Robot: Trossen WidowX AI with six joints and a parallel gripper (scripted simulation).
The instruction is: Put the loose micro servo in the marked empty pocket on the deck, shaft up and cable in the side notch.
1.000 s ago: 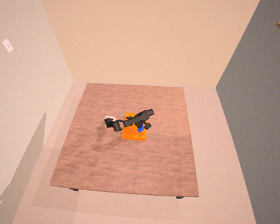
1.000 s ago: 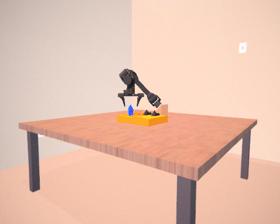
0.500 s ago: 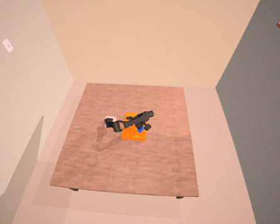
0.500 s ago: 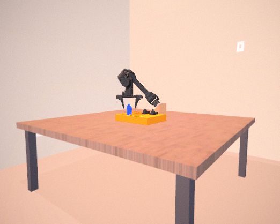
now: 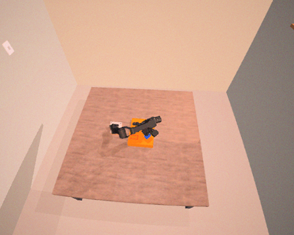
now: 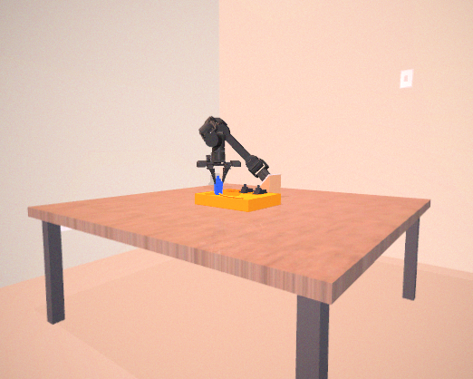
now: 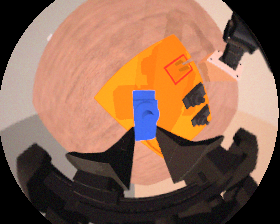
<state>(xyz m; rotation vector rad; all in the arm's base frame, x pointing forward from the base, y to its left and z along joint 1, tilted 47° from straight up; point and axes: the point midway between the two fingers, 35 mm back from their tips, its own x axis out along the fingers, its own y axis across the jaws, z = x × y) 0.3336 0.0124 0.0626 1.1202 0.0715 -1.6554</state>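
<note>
Now: the orange robot deck 70 mm below my gripper tip, 50 mm to the left of it and 30 mm behind it.
</note>
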